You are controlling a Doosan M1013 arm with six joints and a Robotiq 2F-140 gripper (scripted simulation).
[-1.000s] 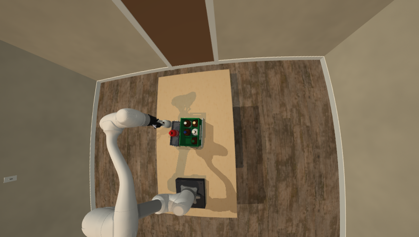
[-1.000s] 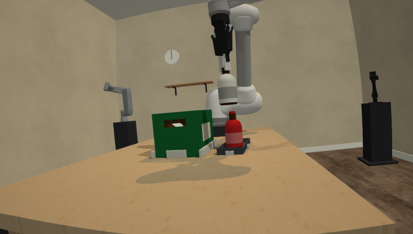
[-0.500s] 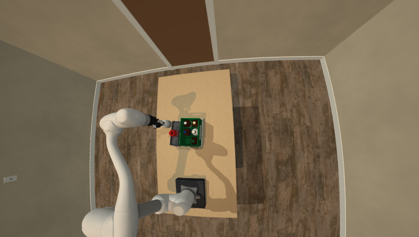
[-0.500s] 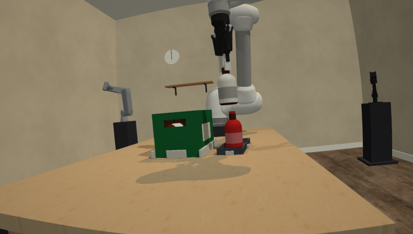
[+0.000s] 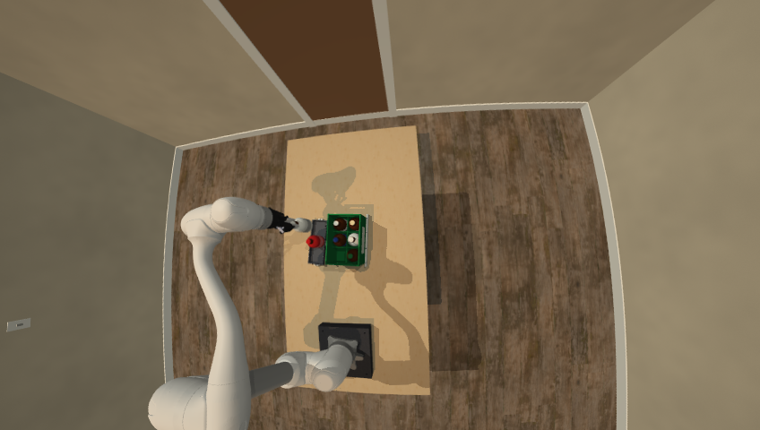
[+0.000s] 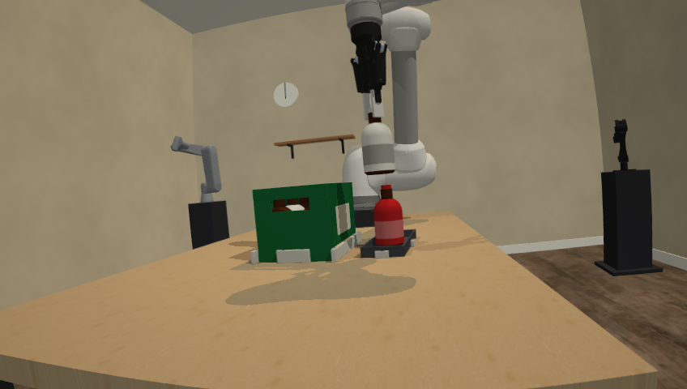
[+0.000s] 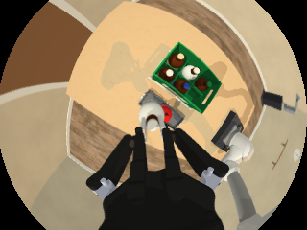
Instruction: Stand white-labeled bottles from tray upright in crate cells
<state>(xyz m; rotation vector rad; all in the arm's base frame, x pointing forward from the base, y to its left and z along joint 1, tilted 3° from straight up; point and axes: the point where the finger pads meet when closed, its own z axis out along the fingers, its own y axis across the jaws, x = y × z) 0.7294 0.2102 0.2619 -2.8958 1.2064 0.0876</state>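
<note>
Now: the white-labeled bottle 90 mm below my hand. From my hand the other things lie so: dark tray (90 mm behind, 340 mm below); then green crate (60 mm behind, 200 mm to the right, 270 mm below); then red-labeled bottle (80 mm behind, 270 mm below).
</note>
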